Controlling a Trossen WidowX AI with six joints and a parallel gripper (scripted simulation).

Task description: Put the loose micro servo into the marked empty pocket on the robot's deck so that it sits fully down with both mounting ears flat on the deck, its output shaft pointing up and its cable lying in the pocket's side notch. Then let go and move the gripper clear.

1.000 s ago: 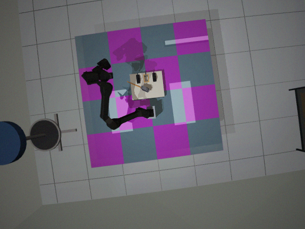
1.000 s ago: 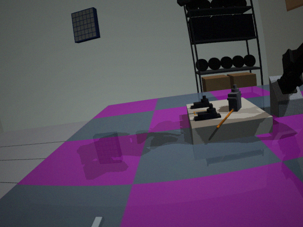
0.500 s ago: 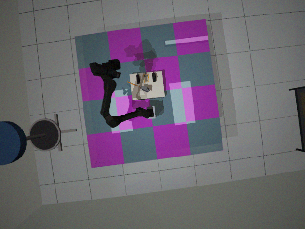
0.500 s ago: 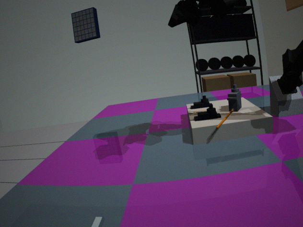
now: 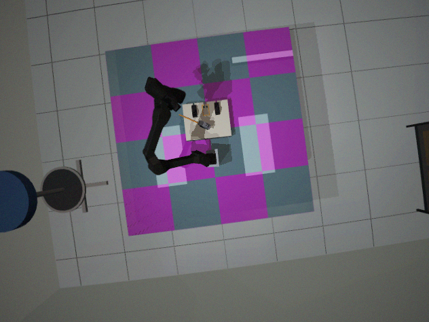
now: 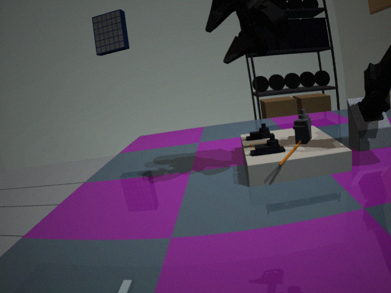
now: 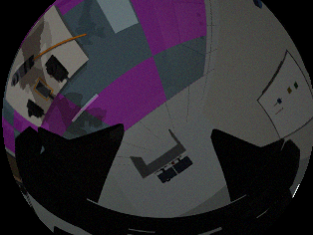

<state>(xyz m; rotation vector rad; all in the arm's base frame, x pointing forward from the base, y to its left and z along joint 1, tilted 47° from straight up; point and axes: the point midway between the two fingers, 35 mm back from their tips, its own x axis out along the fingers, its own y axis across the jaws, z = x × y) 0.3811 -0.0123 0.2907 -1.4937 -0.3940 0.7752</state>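
Now: gripper tip 26 cm above the beige deck, 20 cm to the left of it and 19 cm past it.
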